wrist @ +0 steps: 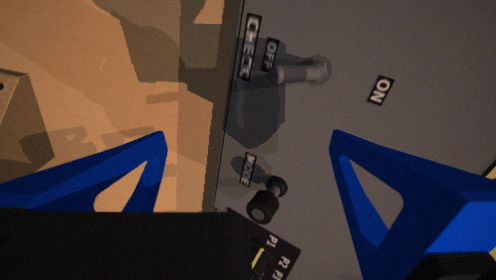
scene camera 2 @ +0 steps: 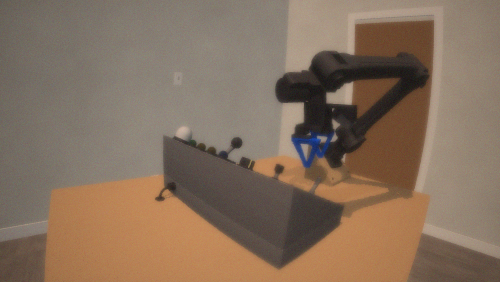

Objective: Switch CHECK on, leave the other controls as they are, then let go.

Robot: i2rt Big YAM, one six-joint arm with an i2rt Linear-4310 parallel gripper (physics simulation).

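Frame: origin at the arm's base, x ahead, y left, z up, level; metres.
Seen in the pictures: gripper, fingertip midpoint: (wrist: 248, 139) (scene camera 2: 313, 162); arm's base at its link origin: (scene camera 2: 329, 155).
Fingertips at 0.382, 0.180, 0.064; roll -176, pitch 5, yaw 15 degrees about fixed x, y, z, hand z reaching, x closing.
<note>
Pixels of each thing's top centre, then the offset from my fingertips to it, as dx, dy, dz. "spot": a spot on its surface instead. Level surfaces: height alone.
- grey metal toggle lever at its top centre: (wrist: 300, 81) (scene camera 2: 317, 177) +0.022, +0.032, -0.029
- CHECK label at its top centre: (wrist: 248, 50) -0.015, +0.029, -0.089
- OFF label at a spot on its surface: (wrist: 270, 54) spot: +0.003, +0.032, -0.083
- wooden table at its surface level: dz -0.158
- black MODE knob at its top centre: (wrist: 262, 219) (scene camera 2: 279, 163) +0.034, -0.087, -0.021
- program dial at its top centre: (scene camera 2: 247, 156) +0.051, -0.206, -0.028
- ball-topped lever at its top centre: (scene camera 2: 237, 137) +0.002, -0.331, +0.007
- white dome at a spot on its surface: (scene camera 2: 183, 133) spot: +0.219, -0.303, +0.033
The CHECK switch is a grey metal toggle lever (scene camera 2: 315, 186) (wrist: 299, 72). In the wrist view it stands at the top middle beside the CHECK label (wrist: 250, 47), and its tip leans to the OFF label (wrist: 270, 54), away from the ON label (wrist: 380, 90). My gripper (scene camera 2: 318, 150) (wrist: 248, 139) is open and empty, with its blue fingers wide apart. It hangs above the near end of the panel, apart from the lever. In the wrist view the lever lies beyond the fingertips, between their two lines.
The grey console (scene camera 2: 225, 185) (wrist: 430, 45) stands on the wooden table (scene camera 2: 105, 220) (wrist: 75, 105). The black MODE knob (scene camera 2: 279, 169) (wrist: 262, 206) stands near the lever. The program dial (scene camera 2: 246, 162), a ball-topped lever (scene camera 2: 236, 143), coloured lamps and a white dome (scene camera 2: 183, 133) are farther along.
</note>
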